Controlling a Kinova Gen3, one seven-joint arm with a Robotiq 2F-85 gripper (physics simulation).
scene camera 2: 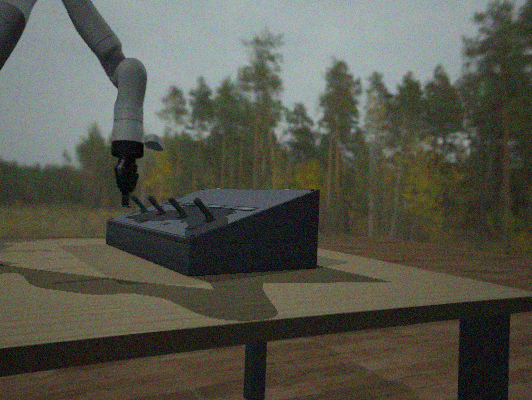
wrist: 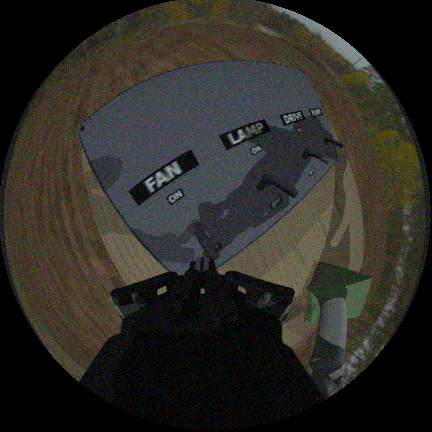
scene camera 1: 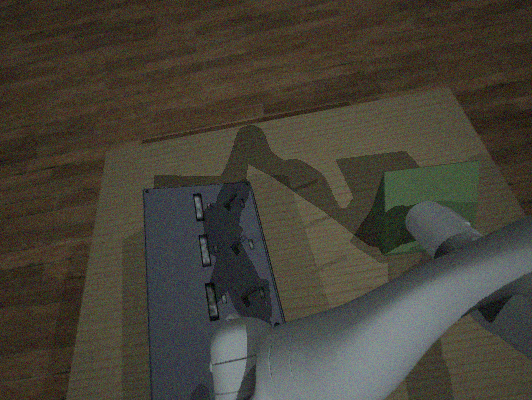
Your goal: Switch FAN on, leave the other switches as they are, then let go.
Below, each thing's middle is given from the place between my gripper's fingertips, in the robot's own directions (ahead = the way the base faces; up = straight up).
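Labels:
The blue-grey switch panel (scene camera 1: 195, 277) is what I'm measuring from here: my gripper is now 170 mm to the left of it, 150 mm short of it and 20 mm above it.

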